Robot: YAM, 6 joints.
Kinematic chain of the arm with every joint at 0, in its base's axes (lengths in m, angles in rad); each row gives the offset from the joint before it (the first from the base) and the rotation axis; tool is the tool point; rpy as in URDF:
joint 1: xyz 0 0 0.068 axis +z
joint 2: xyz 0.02 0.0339 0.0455 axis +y
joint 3: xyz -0.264 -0.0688 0 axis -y
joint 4: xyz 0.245 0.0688 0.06 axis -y
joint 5: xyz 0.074 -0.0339 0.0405 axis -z
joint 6: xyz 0.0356 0 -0.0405 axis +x
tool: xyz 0 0 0 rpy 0 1.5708 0
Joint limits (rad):
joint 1: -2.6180..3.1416
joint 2: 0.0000..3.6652
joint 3: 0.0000..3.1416
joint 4: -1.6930..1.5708
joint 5: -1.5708..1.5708
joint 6: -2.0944..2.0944
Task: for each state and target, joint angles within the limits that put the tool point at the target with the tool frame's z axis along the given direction. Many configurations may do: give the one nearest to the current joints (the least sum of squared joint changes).
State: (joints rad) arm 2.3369 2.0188 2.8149 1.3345 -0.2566 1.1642
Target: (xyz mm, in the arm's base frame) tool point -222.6 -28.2 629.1 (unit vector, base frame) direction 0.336 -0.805 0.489
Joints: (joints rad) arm 3.1396 1.9165 2.5228 1.5687 -0.9345 1.1642
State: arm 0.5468 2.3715 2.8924 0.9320 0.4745 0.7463
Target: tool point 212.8 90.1 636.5 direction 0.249 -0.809 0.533
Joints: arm 0.5278 1.8092 2.3519 1.3745 0.9686 0.7463
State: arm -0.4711 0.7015 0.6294 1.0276 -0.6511 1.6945
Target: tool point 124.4 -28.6 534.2 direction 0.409 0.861 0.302
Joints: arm -0.4947 1.1191 1.2839 1.5663 -1.2599 1.6945
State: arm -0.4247 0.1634 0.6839 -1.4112 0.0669 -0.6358
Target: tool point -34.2 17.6 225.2 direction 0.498 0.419 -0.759
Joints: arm -0.0516 0.0025 0.6829 -1.6913 -0.4603 -0.6358
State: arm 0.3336 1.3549 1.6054 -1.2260 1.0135 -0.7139
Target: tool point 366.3 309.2 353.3 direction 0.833 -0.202 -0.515
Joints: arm 0.7544 2.2357 2.4253 -1.0221 0.8005 -0.7139
